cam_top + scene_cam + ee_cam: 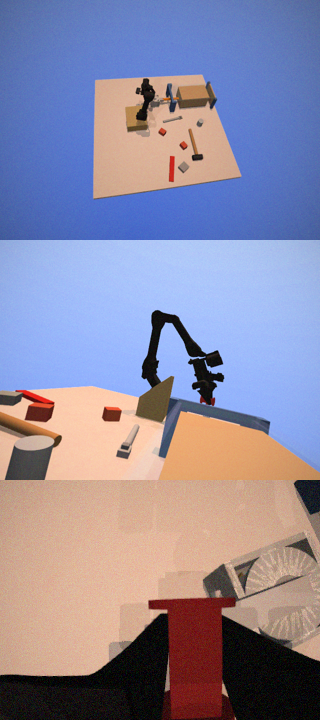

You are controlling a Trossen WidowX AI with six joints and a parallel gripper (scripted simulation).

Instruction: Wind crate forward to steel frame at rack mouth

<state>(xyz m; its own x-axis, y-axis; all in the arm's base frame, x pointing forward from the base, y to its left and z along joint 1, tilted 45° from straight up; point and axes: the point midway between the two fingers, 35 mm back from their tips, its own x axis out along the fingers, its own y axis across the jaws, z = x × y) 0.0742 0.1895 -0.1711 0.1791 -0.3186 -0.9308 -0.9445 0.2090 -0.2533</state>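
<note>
The winch handle lies 3 cm ahead of my gripper tip, 2 cm to the right of it and 3 cm below it. Also, from my gripper tip: grey winch (8 cm ahead, 2 cm to the right, 10 cm below); blue steel frame (25 cm ahead, 1 cm to the right, 3 cm below); red knob (1 cm behind, 2 cm to the right).
</note>
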